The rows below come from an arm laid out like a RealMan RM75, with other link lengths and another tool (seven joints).
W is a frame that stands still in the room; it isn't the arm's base.
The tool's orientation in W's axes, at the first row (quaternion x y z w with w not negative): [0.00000 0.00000 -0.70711 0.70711]
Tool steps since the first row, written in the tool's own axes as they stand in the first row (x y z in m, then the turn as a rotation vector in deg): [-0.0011 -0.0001 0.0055 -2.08 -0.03 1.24]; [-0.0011 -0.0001 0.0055 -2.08 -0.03 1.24]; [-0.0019 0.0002 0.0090 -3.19 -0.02 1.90]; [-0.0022 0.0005 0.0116 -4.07 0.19 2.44]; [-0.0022 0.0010 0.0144 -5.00 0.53 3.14]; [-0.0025 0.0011 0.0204 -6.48 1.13 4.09]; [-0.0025 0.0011 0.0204 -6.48 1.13 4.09]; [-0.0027 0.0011 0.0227 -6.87 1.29 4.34]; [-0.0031 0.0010 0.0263 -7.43 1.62 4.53]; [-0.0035 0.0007 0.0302 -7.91 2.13 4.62]
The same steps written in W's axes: [-0.0001 0.0011 0.0055 -0.03 2.08 1.24]; [-0.0001 0.0011 0.0055 -0.03 2.08 1.24]; [0.0002 0.0019 0.0090 -0.02 3.19 1.90]; [0.0005 0.0022 0.0116 0.19 4.07 2.44]; [0.0010 0.0022 0.0144 0.53 5.00 3.14]; [0.0011 0.0025 0.0204 1.13 6.48 4.09]; [0.0011 0.0025 0.0204 1.13 6.48 4.09]; [0.0011 0.0027 0.0227 1.29 6.87 4.34]; [0.0010 0.0031 0.0263 1.62 7.43 4.53]; [0.0007 0.0035 0.0302 2.13 7.91 4.62]
